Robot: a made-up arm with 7 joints. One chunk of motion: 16 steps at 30 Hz.
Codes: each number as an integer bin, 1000 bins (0 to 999) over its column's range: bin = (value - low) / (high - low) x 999, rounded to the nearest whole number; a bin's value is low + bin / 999 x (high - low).
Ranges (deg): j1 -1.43..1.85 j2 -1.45..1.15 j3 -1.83..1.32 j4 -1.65..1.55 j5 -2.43..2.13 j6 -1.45..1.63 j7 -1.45..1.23
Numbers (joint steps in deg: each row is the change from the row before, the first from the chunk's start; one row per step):
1: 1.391 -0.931 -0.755 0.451 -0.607 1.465 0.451
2: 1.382 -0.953 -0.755 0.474 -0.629 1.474 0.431
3: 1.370 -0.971 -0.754 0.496 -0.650 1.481 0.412
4: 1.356 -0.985 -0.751 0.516 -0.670 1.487 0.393
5: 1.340 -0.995 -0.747 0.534 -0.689 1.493 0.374
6: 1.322 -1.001 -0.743 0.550 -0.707 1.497 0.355
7: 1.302 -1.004 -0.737 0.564 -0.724 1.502 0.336
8: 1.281 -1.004 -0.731 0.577 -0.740 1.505 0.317
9: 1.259 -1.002 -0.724 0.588 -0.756 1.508 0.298
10: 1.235 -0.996 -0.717 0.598 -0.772 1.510 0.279
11: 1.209 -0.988 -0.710 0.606 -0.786 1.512 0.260
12: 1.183 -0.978 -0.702 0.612 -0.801 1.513 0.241
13: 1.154 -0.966 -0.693 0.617 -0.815 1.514 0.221
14: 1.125 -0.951 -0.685 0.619 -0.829 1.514 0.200
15: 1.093 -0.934 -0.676 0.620 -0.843 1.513 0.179
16: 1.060 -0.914 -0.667 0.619 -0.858 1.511 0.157
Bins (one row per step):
1: 859 199 341 656 399 945 709
2: 856 191 341 663 395 948 701
3: 853 184 341 670 390 951 694
4: 849 179 342 676 386 953 687
5: 844 175 343 682 381 955 680
6: 838 173 345 687 377 956 673
7: 832 171 347 691 374 957 666
8: 826 171 349 695 370 958 659
9: 819 172 351 699 367 959 652
10: 812 174 353 702 363 960 645
11: 804 178 355 704 360 961 637
12: 796 181 358 706 357 961 630
13: 787 186 361 708 354 961 623
14: 778 192 363 708 351 961 615
15: 768 198 366 709 348 961 607
16: 758 206 369 708 344 960 599

